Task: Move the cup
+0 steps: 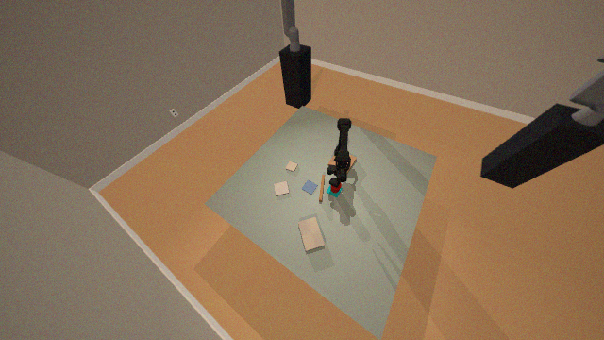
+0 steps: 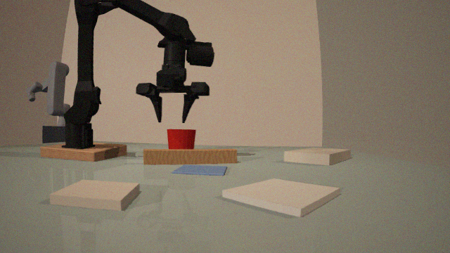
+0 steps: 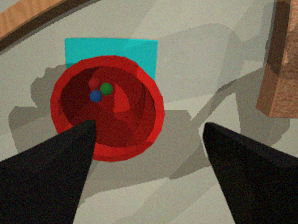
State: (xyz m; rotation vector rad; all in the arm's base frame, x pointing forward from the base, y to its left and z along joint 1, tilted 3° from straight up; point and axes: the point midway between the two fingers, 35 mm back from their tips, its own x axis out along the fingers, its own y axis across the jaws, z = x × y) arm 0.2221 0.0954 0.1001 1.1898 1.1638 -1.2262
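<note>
Now: the red cup 5 cm below my gripper tip and 3 cm ahead of it. Also, from my gripper tip: cyan pad: 10 cm below, 3 cm ahead; then long wooden bar: 9 cm below, 8 cm to the right, 7 cm ahead.
</note>
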